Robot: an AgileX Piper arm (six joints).
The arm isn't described. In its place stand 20 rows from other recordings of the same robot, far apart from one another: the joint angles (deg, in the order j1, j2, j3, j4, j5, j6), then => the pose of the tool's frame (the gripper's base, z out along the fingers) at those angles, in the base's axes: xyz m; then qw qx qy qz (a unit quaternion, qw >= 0).
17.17, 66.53, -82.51, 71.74, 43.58, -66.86 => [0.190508 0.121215 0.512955 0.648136 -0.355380 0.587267 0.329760]
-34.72, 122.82, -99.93, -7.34, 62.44, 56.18 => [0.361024 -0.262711 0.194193 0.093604 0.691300 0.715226 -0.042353]
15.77, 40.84, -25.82, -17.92, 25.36, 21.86 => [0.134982 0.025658 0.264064 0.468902 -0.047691 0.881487 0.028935]
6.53, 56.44, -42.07, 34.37, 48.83, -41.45 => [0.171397 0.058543 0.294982 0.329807 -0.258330 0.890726 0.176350]
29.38, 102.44, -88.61, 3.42, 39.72, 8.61 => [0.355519 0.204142 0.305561 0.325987 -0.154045 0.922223 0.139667]
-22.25, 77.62, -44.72, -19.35, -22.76, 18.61 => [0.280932 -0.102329 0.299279 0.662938 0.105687 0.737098 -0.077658]
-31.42, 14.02, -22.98, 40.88, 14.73, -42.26 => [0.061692 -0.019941 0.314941 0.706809 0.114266 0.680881 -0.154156]
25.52, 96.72, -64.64, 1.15, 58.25, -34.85 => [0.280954 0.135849 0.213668 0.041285 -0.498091 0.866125 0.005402]
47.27, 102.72, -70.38, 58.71, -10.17, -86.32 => [0.292412 0.296316 0.260591 0.560080 -0.471433 0.680497 0.031382]
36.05, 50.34, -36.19, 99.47, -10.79, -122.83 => [0.162172 0.097257 0.329879 0.637699 -0.328305 0.696818 -0.000126]
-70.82, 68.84, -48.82, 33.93, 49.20, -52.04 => [0.110094 -0.199466 0.285919 0.328474 0.286881 0.897608 -0.064056]
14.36, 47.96, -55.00, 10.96, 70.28, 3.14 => [0.119759 0.047472 0.356535 0.254678 -0.087229 0.953489 0.135604]
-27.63, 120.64, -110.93, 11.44, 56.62, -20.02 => [0.425726 -0.205836 0.269257 0.263392 0.096429 0.959765 -0.013321]
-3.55, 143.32, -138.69, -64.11, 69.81, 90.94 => [0.526021 -0.109618 0.247217 0.470508 0.550312 0.633211 -0.273538]
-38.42, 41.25, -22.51, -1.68, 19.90, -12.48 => [0.107316 -0.086278 0.249613 0.421659 0.188275 0.861101 -0.212750]
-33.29, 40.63, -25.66, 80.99, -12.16, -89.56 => [0.114764 -0.098006 0.301972 0.580406 0.226439 0.719121 -0.307764]
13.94, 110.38, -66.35, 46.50, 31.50, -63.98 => [0.363241 0.125698 0.159149 0.250797 -0.338565 0.890814 0.170075]
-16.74, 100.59, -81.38, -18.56, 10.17, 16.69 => [0.402086 -0.126278 0.316479 0.534689 0.125576 0.828373 -0.110167]
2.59, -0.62, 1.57, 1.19, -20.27, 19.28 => [0.048678 0.001547 0.235646 0.823689 0.086922 0.535345 0.165488]
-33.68, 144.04, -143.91, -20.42, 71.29, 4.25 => [0.428672 -0.321810 0.222744 0.149768 0.292896 0.918054 -0.221265]
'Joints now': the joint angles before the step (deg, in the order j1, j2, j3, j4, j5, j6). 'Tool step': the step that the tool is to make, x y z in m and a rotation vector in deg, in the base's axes. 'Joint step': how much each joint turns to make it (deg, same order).
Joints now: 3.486 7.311 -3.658 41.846 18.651 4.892
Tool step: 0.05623 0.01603 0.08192 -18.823 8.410 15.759
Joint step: -0.006 28.316 -24.264 -1.793 14.484 -18.480
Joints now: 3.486 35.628 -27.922 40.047 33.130 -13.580
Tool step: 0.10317 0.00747 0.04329 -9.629 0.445 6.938
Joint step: -0.001 26.307 -21.431 0.494 0.998 -12.807
